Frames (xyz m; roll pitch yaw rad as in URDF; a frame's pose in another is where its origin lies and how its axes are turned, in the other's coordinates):
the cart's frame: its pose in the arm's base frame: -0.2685 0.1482 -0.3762 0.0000 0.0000 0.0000
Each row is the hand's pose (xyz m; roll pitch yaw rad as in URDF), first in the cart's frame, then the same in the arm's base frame.
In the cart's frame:
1: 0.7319 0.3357 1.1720 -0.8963 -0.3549 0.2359
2: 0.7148 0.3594 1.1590 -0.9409 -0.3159 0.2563
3: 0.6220 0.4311 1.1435 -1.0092 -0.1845 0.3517
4: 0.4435 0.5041 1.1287 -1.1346 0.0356 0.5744
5: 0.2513 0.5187 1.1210 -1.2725 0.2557 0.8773
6: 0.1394 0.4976 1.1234 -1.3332 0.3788 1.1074
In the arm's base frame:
1: 0.4634 0.4839 0.7958 -0.8963 -0.3549 0.2359
2: 0.4463 0.5076 0.7828 -0.9409 -0.3159 0.2563
3: 0.3535 0.5793 0.7673 -1.0092 -0.1845 0.3517
4: 0.1750 0.6523 0.7525 -1.1346 0.0356 0.5744
5: -0.0172 0.6669 0.7448 -1.2725 0.2557 0.8773
6: -0.1291 0.6458 0.7472 -1.3332 0.3788 1.1074

